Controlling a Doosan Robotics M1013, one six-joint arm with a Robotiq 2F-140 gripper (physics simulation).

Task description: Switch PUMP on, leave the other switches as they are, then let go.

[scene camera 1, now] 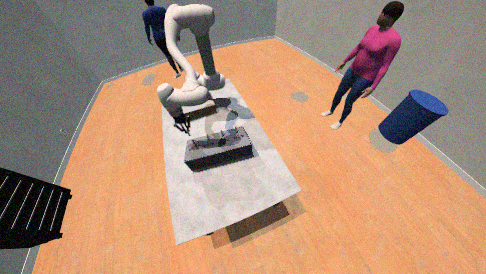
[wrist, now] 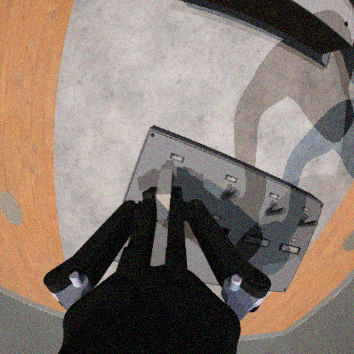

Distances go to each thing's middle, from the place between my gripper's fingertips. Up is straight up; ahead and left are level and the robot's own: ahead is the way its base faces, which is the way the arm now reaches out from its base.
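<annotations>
You'll find the grey switch panel [scene camera 1: 204,152] 20 cm to the left of my hand, 9 cm ahead of it and 9 cm below it.
</annotations>
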